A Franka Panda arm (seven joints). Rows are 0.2 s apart.
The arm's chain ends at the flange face. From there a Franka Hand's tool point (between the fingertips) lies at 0.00 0.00 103.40 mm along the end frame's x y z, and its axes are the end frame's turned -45 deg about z.
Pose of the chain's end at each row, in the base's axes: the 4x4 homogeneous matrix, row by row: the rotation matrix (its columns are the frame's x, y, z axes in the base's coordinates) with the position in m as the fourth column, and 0 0 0 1 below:
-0.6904 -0.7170 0.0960 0.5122; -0.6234 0.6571 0.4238 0.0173; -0.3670 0.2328 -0.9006 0.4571; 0 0 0 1
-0.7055 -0.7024 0.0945 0.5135; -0.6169 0.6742 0.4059 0.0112; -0.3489 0.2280 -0.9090 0.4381; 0 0 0 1
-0.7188 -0.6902 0.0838 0.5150; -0.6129 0.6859 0.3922 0.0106; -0.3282 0.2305 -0.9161 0.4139; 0 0 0 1
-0.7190 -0.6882 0.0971 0.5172; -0.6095 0.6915 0.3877 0.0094; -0.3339 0.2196 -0.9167 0.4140; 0 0 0 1
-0.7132 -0.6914 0.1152 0.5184; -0.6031 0.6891 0.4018 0.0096; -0.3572 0.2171 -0.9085 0.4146; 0 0 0 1
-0.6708 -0.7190 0.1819 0.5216; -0.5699 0.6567 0.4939 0.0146; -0.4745 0.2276 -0.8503 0.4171; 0 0 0 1
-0.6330 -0.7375 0.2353 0.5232; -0.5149 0.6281 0.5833 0.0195; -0.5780 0.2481 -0.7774 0.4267; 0 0 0 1
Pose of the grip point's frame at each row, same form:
0.0188 -0.9952 0.0960 0.5221; -0.9055 0.0238 0.4238 0.0611; -0.4241 -0.0949 -0.9006 0.3640; 0 0 0 1
-0.0022 -0.9955 0.0945 0.5233; -0.9129 0.0405 0.4059 0.0532; -0.4079 -0.0855 -0.9090 0.3441; 0 0 0 1
-0.0202 -0.9963 0.0838 0.5237; -0.9184 0.0516 0.3922 0.0512; -0.3951 -0.0691 -0.9161 0.3192; 0 0 0 1
-0.0218 -0.9950 0.0971 0.5272; -0.9199 0.0580 0.3877 0.0495; -0.3914 -0.0808 -0.9167 0.3192; 0 0 0 1
-0.0154 -0.9932 0.1152 0.5303; -0.9137 0.0608 0.4018 0.0511; -0.4061 -0.0991 -0.9085 0.3207; 0 0 0 1
0.0341 -0.9827 0.1819 0.5404; -0.8673 0.0614 0.4939 0.0657; -0.4965 -0.1746 -0.8503 0.3292; 0 0 0 1
0.0739 -0.9691 0.2353 0.5475; -0.8082 0.0800 0.5833 0.0798; -0.5841 -0.2333 -0.7774 0.3463; 0 0 0 1

